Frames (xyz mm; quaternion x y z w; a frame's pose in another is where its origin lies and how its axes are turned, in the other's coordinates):
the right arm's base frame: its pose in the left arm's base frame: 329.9 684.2 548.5 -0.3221 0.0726 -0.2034 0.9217
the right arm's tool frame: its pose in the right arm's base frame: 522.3 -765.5 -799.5 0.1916 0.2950 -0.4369 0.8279
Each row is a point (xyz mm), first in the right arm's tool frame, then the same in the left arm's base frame.
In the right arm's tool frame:
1: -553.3 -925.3 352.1
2: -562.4 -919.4 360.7
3: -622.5 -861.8 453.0
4: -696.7 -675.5 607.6
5: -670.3 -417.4 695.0
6: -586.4 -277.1 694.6
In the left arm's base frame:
1: -451.0 -86.7 1079.4
2: -443.0 -78.3 1087.0
3: -362.0 -25.9 1165.4
4: -140.0 41.8 1266.5
5: 133.1 22.7 1269.4
6: 269.1 -50.9 1216.3

